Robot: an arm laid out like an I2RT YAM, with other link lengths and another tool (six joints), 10 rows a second.
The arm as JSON. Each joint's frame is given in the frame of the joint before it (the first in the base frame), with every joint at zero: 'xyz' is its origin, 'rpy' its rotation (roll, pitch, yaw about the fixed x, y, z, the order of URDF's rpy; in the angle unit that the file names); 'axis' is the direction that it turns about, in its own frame. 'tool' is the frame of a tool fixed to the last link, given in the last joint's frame.
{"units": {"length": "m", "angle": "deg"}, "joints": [
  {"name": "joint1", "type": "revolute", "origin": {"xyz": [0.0, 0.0, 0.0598], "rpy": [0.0, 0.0, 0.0]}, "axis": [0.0, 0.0, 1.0]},
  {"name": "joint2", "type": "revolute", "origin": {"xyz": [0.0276, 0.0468, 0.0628], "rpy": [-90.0, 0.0, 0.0]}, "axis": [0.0, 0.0, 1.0]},
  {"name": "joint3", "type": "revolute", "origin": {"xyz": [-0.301, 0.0, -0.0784], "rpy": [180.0, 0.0, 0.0]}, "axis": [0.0, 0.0, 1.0]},
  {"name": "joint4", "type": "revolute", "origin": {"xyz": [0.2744, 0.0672, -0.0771], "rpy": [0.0, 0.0, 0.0]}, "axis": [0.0, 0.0, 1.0]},
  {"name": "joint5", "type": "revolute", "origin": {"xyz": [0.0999, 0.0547, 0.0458], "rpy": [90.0, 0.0, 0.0]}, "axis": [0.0, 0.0, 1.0]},
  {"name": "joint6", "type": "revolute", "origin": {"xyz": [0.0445, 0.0, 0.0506], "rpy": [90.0, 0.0, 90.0]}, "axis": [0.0, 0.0, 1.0]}
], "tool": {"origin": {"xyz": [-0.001, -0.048, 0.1], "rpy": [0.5, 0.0, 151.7]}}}
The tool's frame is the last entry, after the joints.
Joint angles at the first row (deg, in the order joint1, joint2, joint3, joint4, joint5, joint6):
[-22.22 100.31 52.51 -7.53 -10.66 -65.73]
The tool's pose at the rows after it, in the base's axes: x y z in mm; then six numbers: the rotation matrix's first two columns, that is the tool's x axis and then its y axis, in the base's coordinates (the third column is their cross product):
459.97 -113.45 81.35 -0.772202 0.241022 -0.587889 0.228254 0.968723 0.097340
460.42 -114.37 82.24 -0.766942 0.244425 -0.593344 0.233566 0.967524 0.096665
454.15 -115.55 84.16 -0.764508 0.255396 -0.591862 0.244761 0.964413 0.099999
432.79 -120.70 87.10 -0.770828 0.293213 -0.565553 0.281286 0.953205 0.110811
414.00 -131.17 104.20 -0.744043 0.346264 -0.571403 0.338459 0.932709 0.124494
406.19 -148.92 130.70 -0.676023 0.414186 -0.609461 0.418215 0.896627 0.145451
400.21 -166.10 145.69 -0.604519 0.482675 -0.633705 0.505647 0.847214 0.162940
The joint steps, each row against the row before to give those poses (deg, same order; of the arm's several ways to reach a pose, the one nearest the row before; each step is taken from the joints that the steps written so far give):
[0.00 -0.02 -0.41 1.12 0.40 0.02]
[-0.02 -0.13 -0.22 0.52 0.17 0.28]
[-0.41 -1.25 -1.03 -0.28 0.00 0.31]
[-1.69 -3.38 -2.12 -3.07 -0.11 0.48]
[-2.20 -5.05 -1.86 -2.53 0.07 1.62]
[-2.17 -4.42 -0.46 -0.63 0.76 3.56]
[-1.46 -2.60 -0.65 0.56 2.12 4.33]

